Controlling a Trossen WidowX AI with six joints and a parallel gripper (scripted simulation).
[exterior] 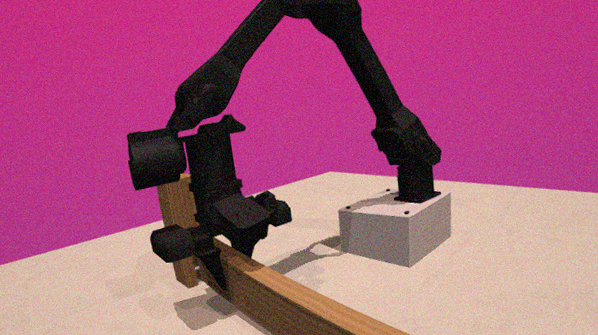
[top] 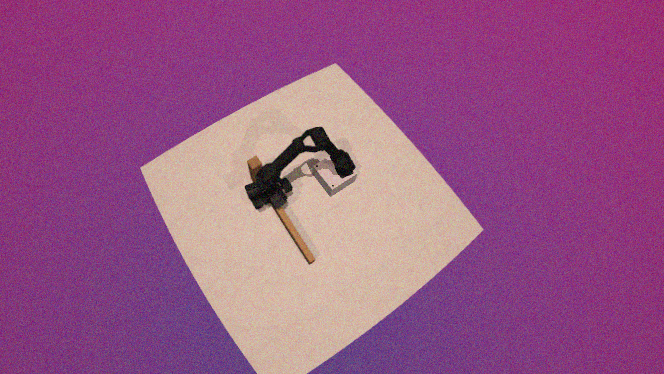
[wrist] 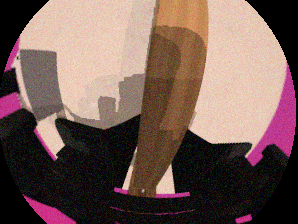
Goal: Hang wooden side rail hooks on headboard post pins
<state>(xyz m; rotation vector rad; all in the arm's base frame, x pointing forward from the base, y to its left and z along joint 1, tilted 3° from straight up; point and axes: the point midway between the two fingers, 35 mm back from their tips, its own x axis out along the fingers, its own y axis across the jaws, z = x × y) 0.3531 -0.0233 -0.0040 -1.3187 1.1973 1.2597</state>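
Right now the wooden headboard post is 14 cm to the right of my gripper tip, 4 cm above it and 2 cm ahead of it.
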